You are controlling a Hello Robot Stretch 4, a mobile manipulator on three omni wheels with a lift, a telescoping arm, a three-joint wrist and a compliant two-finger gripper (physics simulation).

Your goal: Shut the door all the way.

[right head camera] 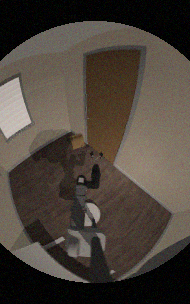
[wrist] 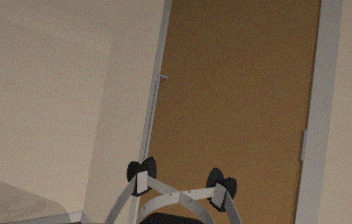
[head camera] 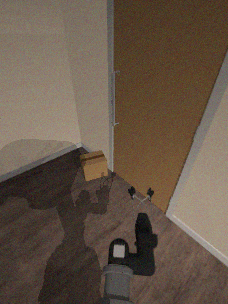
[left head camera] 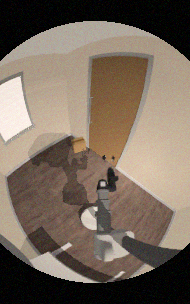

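Seen in the pictures: gripper, fingertip midpoint: (right head camera: 96, 151) (wrist: 181, 175) (head camera: 140, 187) (left head camera: 107, 155); robot's base, origin of the base link: (right head camera: 87, 213) (left head camera: 93, 217).
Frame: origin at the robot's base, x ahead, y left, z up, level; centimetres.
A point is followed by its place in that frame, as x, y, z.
Note:
The brown door (head camera: 160, 90) {128.8, -23.8, 120.5} (left head camera: 115, 100) {128.6, -23.9, 130.8} (right head camera: 110, 95) {127.7, -24.9, 131.7} (wrist: 240, 100) {123.4, -29.3, 114.3} fills the opening of its grey frame (head camera: 204, 127) {101.5, -50.2, 106.0} (wrist: 327, 75) {101.1, -50.6, 123.1}. Its left edge lies along the left jamb, and no wide gap shows there. Whether it is fully flush I cannot tell. A thin grey bar handle (head camera: 114, 97) {154.9, 12.5, 105.9} runs upright at the door's left edge; a stub of it shows in the wrist view. My gripper (head camera: 141, 193) {58.3, -8.7, 94.5} (left head camera: 109, 158) {58.3, -8.7, 94.5} (right head camera: 96, 154) {58.3, -8.7, 94.5} (wrist: 181, 175) {58.3, -8.7, 94.5} is open and empty, its fingers wide apart. It appears low in front of the door's lower part; contact does not show.
A small orange-brown box (head camera: 95, 167) {150.1, 36.1, 17.9} (left head camera: 78, 145) {149.4, 37.5, 18.5} (right head camera: 77, 141) {150.3, 35.7, 18.8} is on the floor by the left jamb, near the wall corner. A pale wall with a skirting board (head camera: 200, 239) {78.3, -74.4, 3.9} runs right of the door. A bright window (left head camera: 15, 107) {133.6, 161.7, 136.0} (right head camera: 15, 106) {133.9, 161.5, 136.4} is on the left wall.

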